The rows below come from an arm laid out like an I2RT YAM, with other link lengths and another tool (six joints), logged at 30 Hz.
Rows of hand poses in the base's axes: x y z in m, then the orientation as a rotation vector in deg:
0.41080 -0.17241 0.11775 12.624 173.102 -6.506
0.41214 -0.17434 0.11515 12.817 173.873 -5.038
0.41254 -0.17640 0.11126 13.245 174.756 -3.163
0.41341 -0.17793 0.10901 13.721 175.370 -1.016
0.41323 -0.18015 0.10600 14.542 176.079 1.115
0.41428 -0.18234 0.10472 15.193 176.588 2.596
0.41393 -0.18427 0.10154 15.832 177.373 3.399
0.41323 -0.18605 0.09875 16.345 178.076 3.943
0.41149 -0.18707 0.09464 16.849 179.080 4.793
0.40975 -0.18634 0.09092 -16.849 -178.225 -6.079
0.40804 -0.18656 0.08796 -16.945 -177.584 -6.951
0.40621 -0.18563 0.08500 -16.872 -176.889 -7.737
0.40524 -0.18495 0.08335 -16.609 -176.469 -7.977
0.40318 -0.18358 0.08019 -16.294 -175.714 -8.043
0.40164 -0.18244 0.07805 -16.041 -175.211 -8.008
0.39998 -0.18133 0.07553 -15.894 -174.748 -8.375
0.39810 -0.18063 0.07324 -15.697 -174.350 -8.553
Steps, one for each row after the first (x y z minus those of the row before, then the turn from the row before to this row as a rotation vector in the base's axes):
0.00134 -0.00193 -0.00260 1.036 0.658 -0.063
0.00040 -0.00206 -0.00389 1.312 0.768 -0.201
0.00087 -0.00153 -0.00225 1.458 0.510 -0.232
-0.00018 -0.00222 -0.00301 1.457 0.659 -0.450
0.00105 -0.00219 -0.00128 1.010 0.498 -0.361
-0.00035 -0.00193 -0.00318 0.589 0.809 -0.341
-0.00070 -0.00178 -0.00279 0.410 0.729 -0.267
-0.00174 -0.00102 -0.00411 0.625 1.019 -0.232
-0.00174 0.00073 -0.00372 0.922 0.861 -0.026
-0.00171 -0.00022 -0.00296 0.626 0.544 -0.084
-0.00183 0.00093 -0.00296 0.584 0.613 0.023
-0.00097 0.00068 -0.00165 0.210 0.407 0.159
-0.00206 0.00137 -0.00316 0.141 0.760 0.191
-0.00154 0.00114 -0.00214 0.045 0.517 0.158
-0.00166 0.00111 -0.00252 0.295 0.429 0.080
-0.00188 0.00070 -0.00229 0.169 0.386 0.119

